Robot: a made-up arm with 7 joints. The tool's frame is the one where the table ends. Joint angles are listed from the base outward.
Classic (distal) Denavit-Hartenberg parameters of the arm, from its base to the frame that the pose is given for. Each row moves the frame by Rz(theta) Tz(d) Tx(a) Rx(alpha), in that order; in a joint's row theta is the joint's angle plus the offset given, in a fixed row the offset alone. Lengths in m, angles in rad.
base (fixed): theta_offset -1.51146; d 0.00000; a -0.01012; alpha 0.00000
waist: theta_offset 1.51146; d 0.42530; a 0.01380; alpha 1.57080
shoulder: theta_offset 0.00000; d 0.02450; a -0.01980; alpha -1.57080
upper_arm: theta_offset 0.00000; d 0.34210; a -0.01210; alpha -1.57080
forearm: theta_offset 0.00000; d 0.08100; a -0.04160; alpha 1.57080
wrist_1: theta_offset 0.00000; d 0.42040; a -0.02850; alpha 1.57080
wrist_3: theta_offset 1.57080; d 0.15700; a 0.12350; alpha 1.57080
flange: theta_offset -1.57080; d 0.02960; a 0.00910; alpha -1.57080
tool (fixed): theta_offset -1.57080; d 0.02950; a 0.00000; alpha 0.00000
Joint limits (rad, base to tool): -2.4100..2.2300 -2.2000..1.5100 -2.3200..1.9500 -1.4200..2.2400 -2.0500..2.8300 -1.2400..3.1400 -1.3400..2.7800
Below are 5 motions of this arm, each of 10 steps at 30 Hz.
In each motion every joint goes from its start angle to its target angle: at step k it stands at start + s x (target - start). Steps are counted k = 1, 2, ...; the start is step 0. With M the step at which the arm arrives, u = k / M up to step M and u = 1 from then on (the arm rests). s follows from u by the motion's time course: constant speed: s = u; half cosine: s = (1 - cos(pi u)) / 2; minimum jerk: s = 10 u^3 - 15 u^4 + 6 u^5.
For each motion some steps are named. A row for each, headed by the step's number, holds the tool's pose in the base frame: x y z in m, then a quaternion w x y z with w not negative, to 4 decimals.
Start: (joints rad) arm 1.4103 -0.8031 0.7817 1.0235 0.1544 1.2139 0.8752
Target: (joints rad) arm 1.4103 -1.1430 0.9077 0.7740 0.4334 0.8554 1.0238
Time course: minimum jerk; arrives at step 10
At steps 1, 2, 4, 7, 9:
1: -0.0017 0.7769 0.7327 0.3918 0.1830 0.6998 0.5686
2: -0.0008 0.7829 0.7216 0.3847 0.1818 0.7132 0.5571
4: 0.0017 0.8112 0.6617 0.3434 0.1745 0.7791 0.4946
7: -0.0017 0.8512 0.5383 0.2444 0.1571 0.8857 0.3620
9: -0.0047 0.8589 0.5018 0.2113 0.1516 0.9104 0.3218

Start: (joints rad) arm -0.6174 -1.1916 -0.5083 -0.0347 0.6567 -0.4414 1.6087
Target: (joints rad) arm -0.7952 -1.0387 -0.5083 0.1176 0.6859 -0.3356 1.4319
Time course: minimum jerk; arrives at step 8
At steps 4, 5, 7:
4: 0.5544 -0.6129 0.7444 0.3142 0.6809 0.3373 -0.5692
5: 0.5188 -0.6365 0.7582 0.3197 0.6912 0.3223 -0.5623
7: 0.4762 -0.6608 0.7738 0.3267 0.7021 0.3040 -0.5549

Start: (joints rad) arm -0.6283 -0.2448 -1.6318 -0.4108 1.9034 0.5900 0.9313
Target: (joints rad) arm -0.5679 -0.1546 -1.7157 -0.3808 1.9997 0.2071 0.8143
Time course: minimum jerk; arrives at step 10
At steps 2, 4, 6, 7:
2: 0.2638 -0.0968 1.3054 0.9477 0.2925 -0.1118 -0.0622
4: 0.2646 -0.0928 1.3104 0.9520 0.2847 -0.0762 -0.0825
6: 0.2648 -0.0877 1.3155 0.9557 0.2724 -0.0249 -0.1086
7: 0.2645 -0.0858 1.3170 0.9564 0.2668 -0.0028 -0.1187

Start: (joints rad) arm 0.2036 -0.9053 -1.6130 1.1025 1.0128 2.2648 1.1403
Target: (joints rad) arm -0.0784 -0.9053 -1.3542 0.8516 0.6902 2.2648 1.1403
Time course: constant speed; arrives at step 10
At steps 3, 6, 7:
3: 0.3567 -0.2701 0.8747 0.7869 0.2097 -0.5662 -0.1278
6: 0.3738 -0.2811 0.8866 0.8102 0.1889 -0.5401 -0.1272
7: 0.3788 -0.2846 0.8905 0.8172 0.1819 -0.5320 -0.1267

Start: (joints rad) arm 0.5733 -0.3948 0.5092 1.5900 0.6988 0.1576 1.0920
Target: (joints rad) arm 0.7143 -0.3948 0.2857 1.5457 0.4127 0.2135 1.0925
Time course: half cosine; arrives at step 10
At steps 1, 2, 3, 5, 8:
1: 0.3887 0.4796 0.4878 0.3435 0.1445 0.9279 0.0047
2: 0.3948 0.4784 0.4910 0.3553 0.1433 0.9237 0.0021
3: 0.4041 0.4767 0.4963 0.3736 0.1413 0.9168 -0.0019
5: 0.4276 0.4723 0.5120 0.4215 0.1353 0.8966 -0.0126
8: 0.4567 0.4673 0.5374 0.4859 0.1251 0.8646 -0.0272

